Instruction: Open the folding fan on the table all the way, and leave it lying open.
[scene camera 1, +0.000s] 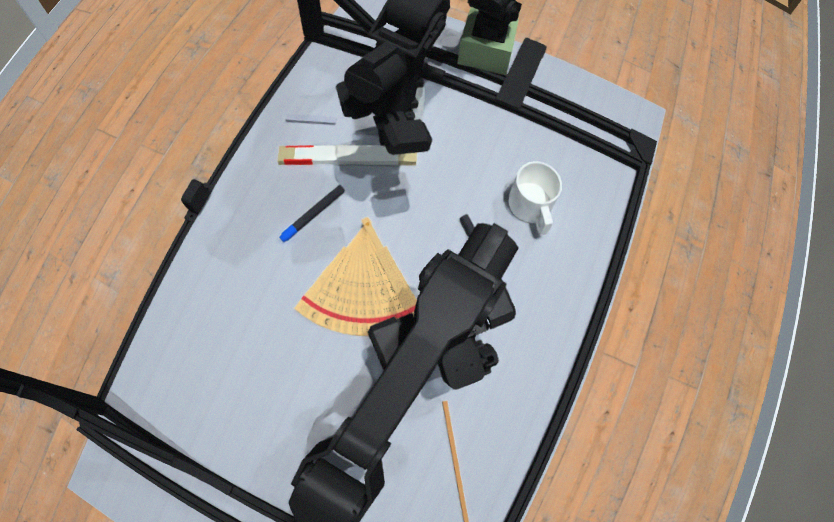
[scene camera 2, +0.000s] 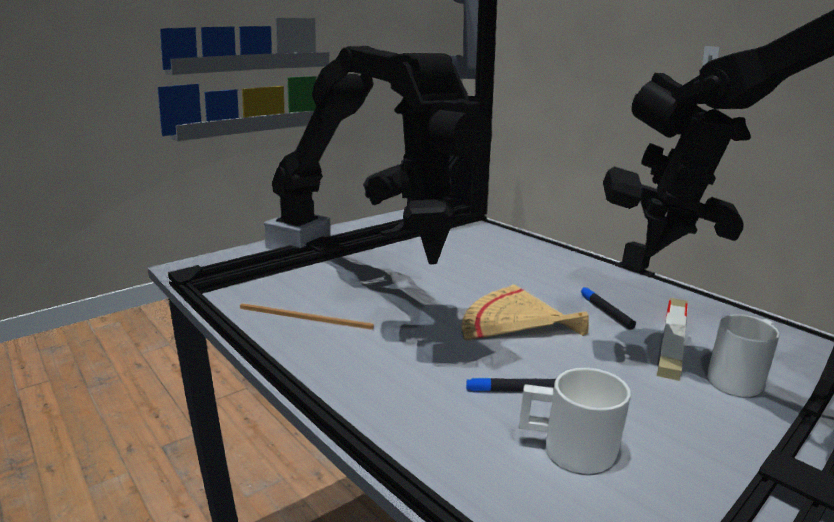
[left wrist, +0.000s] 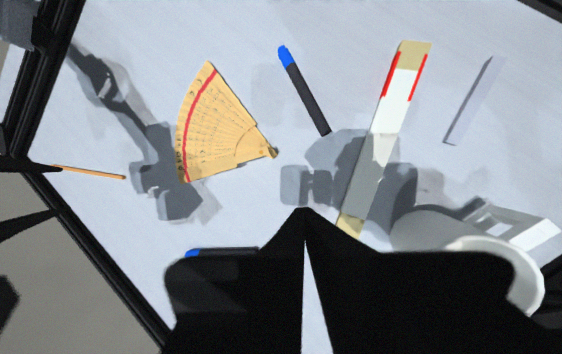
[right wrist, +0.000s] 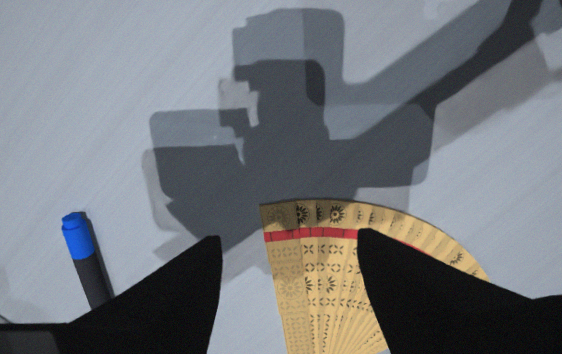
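Pixels of known places: left gripper, fingertip midpoint: (scene camera 1: 383, 144) (scene camera 2: 647, 254) (left wrist: 302, 213); right gripper, fingertip midpoint: (scene camera 2: 433, 257) (left wrist: 65, 189) (right wrist: 289, 244); left arm's base at its link origin: (scene camera 1: 490, 28); right arm's base at its link origin: (scene camera 2: 297, 219).
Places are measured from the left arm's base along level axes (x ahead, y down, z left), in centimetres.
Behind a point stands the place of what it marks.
The folding fan (scene camera 1: 356, 283) @[x 53.3, y 8.8, z -11.1 cm] (scene camera 2: 504, 312) @[x 55.2, y 8.9, z -8.8 cm] (left wrist: 215, 130) @[x 53.1, y 8.7, z -10.9 cm] (right wrist: 320, 260) @[x 54.9, y 8.9, z -4.7 cm] lies on the table, spread into a wedge, its pivot at the top in scene camera 1 and its red-banded rim at the bottom. My left gripper (left wrist: 302, 213) @[x 34.6, y -5.4, z -11.4 cm] (scene camera 2: 652, 253) @[x 34.6, y -5.4, z -11.4 cm] is shut with nothing in it, raised above the table beyond the fan's pivot. My right gripper (right wrist: 289, 244) @[x 60.6, y -2.5, z 3.4 cm] (scene camera 2: 433, 261) @[x 60.6, y -2.5, z 3.4 cm] is open and empty, above the table by one end of the fan's rim. In the right wrist view one finger overlaps the fan and the other stands over the table. The right arm hides part of the fan in scene camera 1.
A black pen with a blue cap (scene camera 1: 313, 212) @[x 43.1, y 8.5, z -21.9 cm] (left wrist: 307, 95) @[x 42.0, y 8.3, z -21.7 cm] lies near the pivot; another pen (scene camera 2: 510, 385) @[x 43.3, y 8.8, z 9.1 cm] (right wrist: 82, 250) @[x 46.5, y 8.5, z 10.1 cm] lies near a white mug (scene camera 1: 535, 190) @[x 28.5, y 9.1, z 14.7 cm] (scene camera 2: 587, 424) @[x 29.4, y 3.3, z 17.9 cm]. A white-and-tan box (scene camera 1: 320, 154) @[x 32.0, y 8.3, z -24.3 cm] (scene camera 2: 673, 338) @[x 29.9, y 8.3, z -16.7 cm], a second mug (scene camera 2: 742, 357) @[x 18.8, y 4.0, z -8.6 cm] and a wooden stick (scene camera 1: 455, 461) @[x 77.9, y 9.2, z 11.7 cm] (scene camera 2: 307, 316) @[x 78.3, y 9.4, z 12.2 cm] are around.
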